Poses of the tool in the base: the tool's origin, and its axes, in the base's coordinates. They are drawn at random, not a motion.
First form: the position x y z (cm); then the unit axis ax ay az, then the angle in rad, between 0 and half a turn.
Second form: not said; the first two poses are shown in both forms.
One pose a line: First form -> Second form
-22.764 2.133 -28.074 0.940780 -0.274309 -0.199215 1.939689 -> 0.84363 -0.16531 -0.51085 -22.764; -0.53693 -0.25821 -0.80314 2.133; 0.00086 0.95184 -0.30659 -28.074; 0 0 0 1
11.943 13.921 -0.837 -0.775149 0.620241 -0.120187 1.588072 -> 0.59396 -0.36892 0.71492 11.943; -0.60925 0.37407 0.69920 13.921; -0.52538 -0.85087 -0.00258 -0.837; 0 0 0 1
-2.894 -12.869 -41.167 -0.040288 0.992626 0.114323 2.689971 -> -0.89666 -0.12587 0.42446 -2.894; -0.02608 0.97209 0.23317 -12.869; -0.44196 0.19800 -0.87491 -41.167; 0 0 0 1
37.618 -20.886 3.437 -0.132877 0.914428 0.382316 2.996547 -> -0.95437 -0.29700 0.03110 37.618; -0.18648 0.67408 0.71474 -20.886; -0.23324 0.67632 -0.69870 3.437; 0 0 0 1
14.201 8.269 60.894 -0.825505 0.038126 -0.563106 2.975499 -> 0.36730 0.03059 0.92960 14.201; -0.15561 -0.98335 0.09384 8.269; 0.91699 -0.17912 -0.35643 60.894; 0 0 0 1
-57.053 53.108 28.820 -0.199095 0.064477 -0.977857 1.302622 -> 0.29411 0.93347 0.20527 -57.053; -0.95234 0.26803 0.14564 53.108; 0.08093 -0.23832 0.96781 28.820; 0 0 0 1
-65.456 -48.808 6.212 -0.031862 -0.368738 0.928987 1.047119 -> 0.50058 -0.79862 -0.33412 -65.456; 0.81036 0.56804 -0.14366 -48.808; 0.30452 -0.19885 0.93152 6.212; 0 0 0 1
